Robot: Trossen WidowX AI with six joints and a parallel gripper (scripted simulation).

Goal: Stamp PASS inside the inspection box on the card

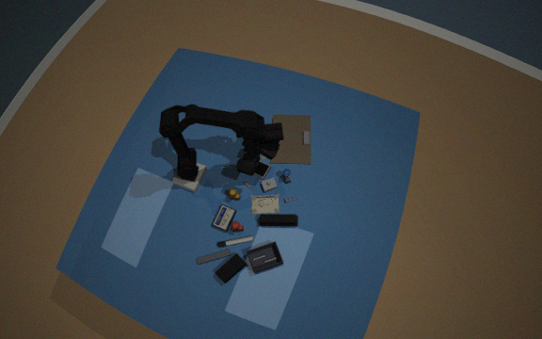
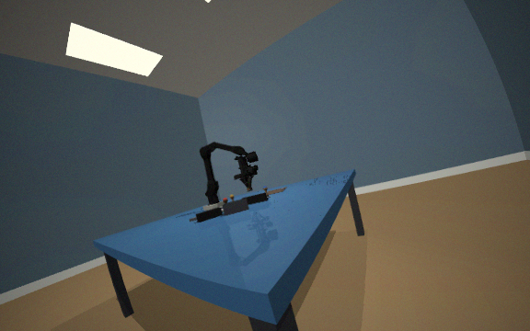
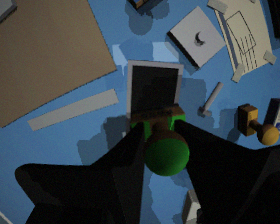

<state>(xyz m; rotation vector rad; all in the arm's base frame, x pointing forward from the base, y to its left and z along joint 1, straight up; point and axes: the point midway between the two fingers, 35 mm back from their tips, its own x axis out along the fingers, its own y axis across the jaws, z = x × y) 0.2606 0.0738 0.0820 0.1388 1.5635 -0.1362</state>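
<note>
My gripper tip is now 6 cm short of the card, 14 cm to the left of it and 8 cm above it. The rest, counted from my gripper tip: blue-knob stamp 12 cm ahead, 2 cm to the right, 6 cm below; long black bar 12 cm ahead, 20 cm to the right, 6 cm below; orange stamp 6 cm behind, 13 cm to the right, 6 cm below.
</note>
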